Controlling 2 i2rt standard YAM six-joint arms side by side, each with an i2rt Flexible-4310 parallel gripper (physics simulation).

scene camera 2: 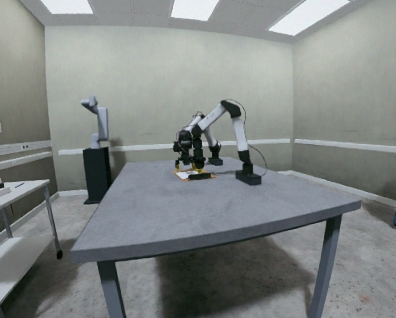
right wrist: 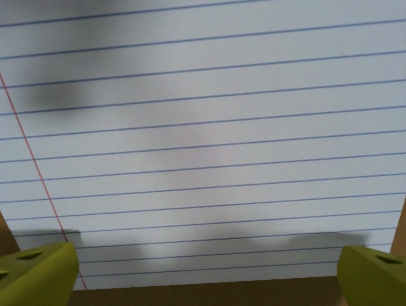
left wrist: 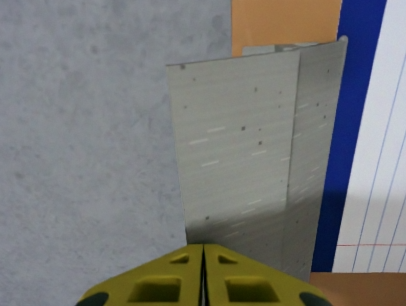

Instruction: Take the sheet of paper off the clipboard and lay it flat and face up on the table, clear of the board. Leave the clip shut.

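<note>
The clipboard lies on the table with the lined sheet of paper face up on it. A wide grey metal clip sits at the board's end, beside a blue band along the paper's edge. My left gripper is shut, its fingertips together at the near part of the clip's plate; nothing shows between them. My right gripper is open, its fingers wide apart above the paper's far end from the clip, near the bottom edge. Whether the fingertips touch anything is hidden.
The grey table extends around the board. Both arms lean over the board close together, their wrists overlapping in the scene view. A white side table stands at the left, and another robot arm stands on a black pedestal behind.
</note>
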